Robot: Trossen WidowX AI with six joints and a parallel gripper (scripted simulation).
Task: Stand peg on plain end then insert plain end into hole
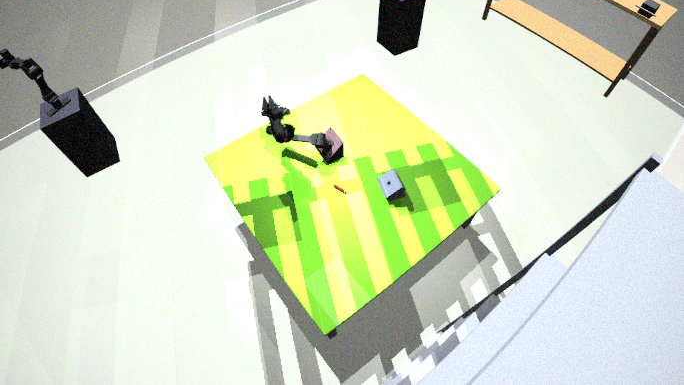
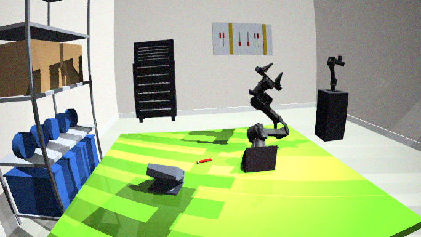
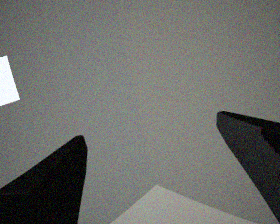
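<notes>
Now: gripper tip 46 cm above the red peg, 45 cm short of it and 18 cm to the right of it. From my gripper tip the other things lie so: grey sloped panel 59 cm ahead, 41 cm to the left, 41 cm below.
</notes>
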